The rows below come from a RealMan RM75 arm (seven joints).
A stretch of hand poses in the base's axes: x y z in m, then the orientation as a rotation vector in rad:
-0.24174, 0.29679, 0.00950, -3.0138, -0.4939, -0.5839
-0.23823, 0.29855, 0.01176, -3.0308, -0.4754, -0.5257
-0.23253, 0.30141, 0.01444, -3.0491, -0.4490, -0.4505
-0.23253, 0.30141, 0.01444, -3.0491, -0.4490, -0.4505
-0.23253, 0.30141, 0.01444, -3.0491, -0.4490, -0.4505
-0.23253, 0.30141, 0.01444, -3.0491, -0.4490, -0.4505
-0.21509, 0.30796, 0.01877, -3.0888, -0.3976, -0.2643
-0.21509, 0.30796, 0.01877, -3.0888, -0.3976, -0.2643
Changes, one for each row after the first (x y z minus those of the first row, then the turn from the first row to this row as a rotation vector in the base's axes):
0.00351, 0.00176, 0.00226, -0.0070, 0.0380, -0.0133
0.00921, 0.00462, 0.00494, -0.0138, 0.0869, -0.0312
0.00921, 0.00462, 0.00494, -0.0138, 0.0869, -0.0312
0.00921, 0.00462, 0.00494, -0.0138, 0.0869, -0.0312
0.00921, 0.00462, 0.00494, -0.0138, 0.0869, -0.0312
0.02665, 0.01117, 0.00927, -0.0373, 0.2061, -0.0672
0.02665, 0.01117, 0.00927, -0.0373, 0.2061, -0.0672

